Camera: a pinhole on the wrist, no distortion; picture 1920 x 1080 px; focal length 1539.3 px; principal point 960.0 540.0 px. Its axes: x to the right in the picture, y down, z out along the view. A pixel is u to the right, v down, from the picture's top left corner.
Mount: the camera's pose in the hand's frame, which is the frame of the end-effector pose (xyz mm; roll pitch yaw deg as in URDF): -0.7 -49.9 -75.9 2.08 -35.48 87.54
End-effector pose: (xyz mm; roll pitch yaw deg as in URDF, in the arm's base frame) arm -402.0 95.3 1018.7 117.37 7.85 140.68
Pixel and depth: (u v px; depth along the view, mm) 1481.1 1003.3 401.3
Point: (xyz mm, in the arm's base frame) -146.0 167.0 732.8
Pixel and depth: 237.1 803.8 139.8
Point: -418.6 0.1 860.1
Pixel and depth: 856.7 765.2 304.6
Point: -318.7 68.2 737.6
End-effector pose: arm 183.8 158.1 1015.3 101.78 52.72 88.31
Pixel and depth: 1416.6 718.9 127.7
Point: 211.6 68.9 964.1
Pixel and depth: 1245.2 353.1 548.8
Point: 536.4 -100.0 731.7
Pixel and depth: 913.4 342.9 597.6
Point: 478.6 -187.8 655.7
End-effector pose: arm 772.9 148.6 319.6 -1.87 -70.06 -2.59
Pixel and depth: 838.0 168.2 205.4
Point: 701.0 -29.2 396.6
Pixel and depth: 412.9 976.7 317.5
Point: 605.2 -164.3 278.4
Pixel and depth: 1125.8 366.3 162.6
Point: 708.0 23.1 362.5
